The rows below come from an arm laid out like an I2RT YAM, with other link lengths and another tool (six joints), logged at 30 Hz.
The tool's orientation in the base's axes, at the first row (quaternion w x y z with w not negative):
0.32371, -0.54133, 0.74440, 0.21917
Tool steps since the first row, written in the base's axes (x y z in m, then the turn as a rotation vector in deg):
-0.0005, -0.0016, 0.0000, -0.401, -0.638, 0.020
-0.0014, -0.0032, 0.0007, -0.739, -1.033, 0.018
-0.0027, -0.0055, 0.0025, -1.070, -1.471, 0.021
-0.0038, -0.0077, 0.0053, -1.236, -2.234, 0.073
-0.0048, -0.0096, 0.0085, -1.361, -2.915, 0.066
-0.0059, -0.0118, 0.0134, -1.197, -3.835, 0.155
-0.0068, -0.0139, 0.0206, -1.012, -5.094, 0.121
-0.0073, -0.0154, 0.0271, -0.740, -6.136, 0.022
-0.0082, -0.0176, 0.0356, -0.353, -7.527, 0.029
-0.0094, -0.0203, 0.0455, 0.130, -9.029, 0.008
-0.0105, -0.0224, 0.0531, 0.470, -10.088, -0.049
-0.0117, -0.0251, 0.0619, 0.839, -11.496, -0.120
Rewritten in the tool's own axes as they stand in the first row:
0.0012, 0.0000, -0.0012, 0.491, 0.177, -0.544
0.0019, 0.0003, -0.0030, 0.824, 0.372, -0.892
0.0024, 0.0008, -0.0061, 1.180, 0.546, -1.272
0.0021, 0.0010, -0.0098, 1.684, 0.460, -1.865
0.0012, 0.0013, -0.0136, 2.166, 0.362, -2.352
-0.0006, 0.0015, -0.0187, 2.680, -0.088, -2.996
-0.0042, 0.0015, -0.0254, 3.502, -0.663, -3.779
-0.0078, 0.0014, -0.0310, 4.210, -1.249, -4.349
-0.0122, 0.0013, -0.0386, 5.050, -2.059, -5.201
-0.0173, 0.0014, -0.0476, 5.963, -2.993, -6.084
-0.0212, 0.0015, -0.0546, 6.638, -3.651, -6.678
-0.0255, 0.0016, -0.0628, 7.549, -4.446, -7.492

